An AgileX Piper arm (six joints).
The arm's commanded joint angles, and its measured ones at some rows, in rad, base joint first. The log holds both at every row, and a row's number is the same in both.
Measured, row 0: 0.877, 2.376, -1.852, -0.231, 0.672, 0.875
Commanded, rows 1 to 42: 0.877, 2.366, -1.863, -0.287, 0.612, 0.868; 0.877, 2.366, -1.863, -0.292, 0.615, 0.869; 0.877, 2.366, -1.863, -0.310, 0.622, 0.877; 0.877, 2.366, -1.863, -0.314, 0.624, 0.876; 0.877, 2.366, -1.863, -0.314, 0.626, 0.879; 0.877, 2.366, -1.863, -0.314, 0.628, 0.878; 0.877, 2.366, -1.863, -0.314, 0.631, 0.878; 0.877, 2.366, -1.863, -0.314, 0.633, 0.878; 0.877, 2.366, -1.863, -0.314, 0.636, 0.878; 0.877, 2.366, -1.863, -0.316, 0.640, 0.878; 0.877, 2.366, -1.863, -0.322, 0.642, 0.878; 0.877, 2.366, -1.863, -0.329, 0.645, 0.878; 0.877, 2.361, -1.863, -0.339, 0.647, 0.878; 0.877, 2.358, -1.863, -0.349, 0.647, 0.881; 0.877, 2.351, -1.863, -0.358, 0.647, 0.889; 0.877, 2.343, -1.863, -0.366, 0.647, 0.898; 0.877, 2.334, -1.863, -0.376, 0.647, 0.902; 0.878, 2.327, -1.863, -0.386, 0.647, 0.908; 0.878, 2.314, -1.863, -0.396, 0.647, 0.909; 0.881, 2.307, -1.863, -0.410, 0.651, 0.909; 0.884, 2.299, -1.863, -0.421, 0.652, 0.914; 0.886, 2.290, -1.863, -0.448, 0.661, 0.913; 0.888, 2.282, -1.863, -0.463, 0.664, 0.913; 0.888, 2.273, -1.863, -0.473, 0.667, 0.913; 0.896, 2.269, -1.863, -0.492, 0.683, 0.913; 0.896, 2.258, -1.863, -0.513, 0.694, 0.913; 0.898, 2.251, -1.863, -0.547, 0.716, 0.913; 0.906, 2.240, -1.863, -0.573, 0.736, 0.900; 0.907, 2.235, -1.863, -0.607, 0.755, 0.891; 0.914, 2.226, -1.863, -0.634, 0.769, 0.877; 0.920, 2.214, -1.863, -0.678, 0.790, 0.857; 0.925, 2.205, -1.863, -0.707, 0.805, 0.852; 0.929, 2.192, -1.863, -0.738, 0.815, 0.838; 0.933, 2.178, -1.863, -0.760, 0.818, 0.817; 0.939, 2.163, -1.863, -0.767, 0.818, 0.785; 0.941, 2.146, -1.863, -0.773, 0.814, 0.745; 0.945, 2.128, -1.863, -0.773, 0.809, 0.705; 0.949, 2.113, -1.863, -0.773, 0.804, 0.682; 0.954, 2.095, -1.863, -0.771, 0.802, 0.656; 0.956, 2.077, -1.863, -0.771, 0.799, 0.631; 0.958, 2.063, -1.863, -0.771, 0.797, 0.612; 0.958, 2.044, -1.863, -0.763, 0.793, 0.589
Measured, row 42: 0.949, 2.117, -1.856, -0.750, 0.805, 0.689
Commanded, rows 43 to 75: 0.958, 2.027, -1.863, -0.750, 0.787, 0.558; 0.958, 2.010, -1.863, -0.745, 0.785, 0.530; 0.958, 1.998, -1.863, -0.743, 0.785, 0.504; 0.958, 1.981, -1.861, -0.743, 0.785, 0.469; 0.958, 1.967, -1.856, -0.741, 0.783, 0.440; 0.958, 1.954, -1.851, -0.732, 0.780, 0.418; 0.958, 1.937, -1.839, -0.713, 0.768, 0.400; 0.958, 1.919, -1.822, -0.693, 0.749, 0.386; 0.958, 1.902, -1.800, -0.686, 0.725, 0.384; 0.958, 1.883, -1.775, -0.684, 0.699, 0.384; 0.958, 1.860, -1.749, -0.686, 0.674, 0.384; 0.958, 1.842, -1.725, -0.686, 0.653, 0.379; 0.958, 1.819, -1.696, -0.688, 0.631, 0.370; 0.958, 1.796, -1.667, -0.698, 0.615, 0.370; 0.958, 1.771, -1.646, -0.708, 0.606, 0.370; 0.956, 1.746, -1.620, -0.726, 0.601, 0.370; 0.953, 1.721, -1.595, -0.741, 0.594, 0.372; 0.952, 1.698, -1.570, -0.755, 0.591, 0.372; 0.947, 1.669, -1.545, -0.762, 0.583, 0.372; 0.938, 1.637, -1.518, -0.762, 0.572, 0.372; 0.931, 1.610, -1.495, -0.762, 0.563, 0.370; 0.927, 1.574, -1.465, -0.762, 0.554, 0.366; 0.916, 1.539, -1.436, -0.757, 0.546, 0.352; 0.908, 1.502, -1.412, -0.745, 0.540, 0.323; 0.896, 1.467, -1.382, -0.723, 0.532, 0.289; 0.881, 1.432, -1.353, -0.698, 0.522, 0.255; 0.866, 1.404, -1.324, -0.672, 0.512, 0.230; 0.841, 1.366, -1.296, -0.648, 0.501, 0.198; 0.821, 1.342, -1.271, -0.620, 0.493, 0.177; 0.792, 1.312, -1.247, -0.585, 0.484, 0.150; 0.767, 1.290, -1.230, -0.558, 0.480, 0.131; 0.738, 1.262, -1.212, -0.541, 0.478, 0.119; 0.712, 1.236, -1.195, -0.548, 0.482, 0.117
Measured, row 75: 0.803, 1.331, -1.265, -0.609, 0.500, 0.180
